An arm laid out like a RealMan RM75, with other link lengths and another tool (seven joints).
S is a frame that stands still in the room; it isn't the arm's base.
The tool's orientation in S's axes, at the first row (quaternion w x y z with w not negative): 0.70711 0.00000 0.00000 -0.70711
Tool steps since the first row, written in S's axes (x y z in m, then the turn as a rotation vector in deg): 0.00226 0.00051 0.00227 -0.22 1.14 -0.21; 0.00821 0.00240 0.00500 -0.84 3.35 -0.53; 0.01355 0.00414 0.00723 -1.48 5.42 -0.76; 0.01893 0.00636 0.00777 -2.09 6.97 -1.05; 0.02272 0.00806 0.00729 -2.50 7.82 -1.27; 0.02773 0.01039 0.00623 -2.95 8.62 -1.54; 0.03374 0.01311 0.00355 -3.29 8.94 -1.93; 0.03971 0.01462 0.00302 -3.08 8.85 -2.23; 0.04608 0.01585 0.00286 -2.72 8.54 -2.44; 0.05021 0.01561 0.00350 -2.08 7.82 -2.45
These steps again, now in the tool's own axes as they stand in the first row. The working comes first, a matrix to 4 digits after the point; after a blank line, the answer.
The tool's axes in the first row as the columns of a matrix, in S's axes (used below as rounded here):
0.0000 1.0000 0.0000
-1.0000 0.0000 0.0000
0.0000 0.0000 1.0000

-0.00051 0.00226 0.00227 -1.14 -0.22 -0.21; -0.00240 0.00821 0.00500 -3.35 -0.84 -0.53; -0.00414 0.01355 0.00723 -5.42 -1.48 -0.76; -0.00636 0.01893 0.00777 -6.97 -2.09 -1.05; -0.00806 0.02272 0.00729 -7.82 -2.50 -1.27; -0.01039 0.02773 0.00623 -8.62 -2.95 -1.54; -0.01311 0.03374 0.00355 -8.94 -3.29 -1.93; -0.01462 0.03971 0.00302 -8.85 -3.08 -2.23; -0.01585 0.04608 0.00286 -8.54 -2.72 -2.44; -0.01561 0.05021 0.00350 -7.82 -2.08 -2.45
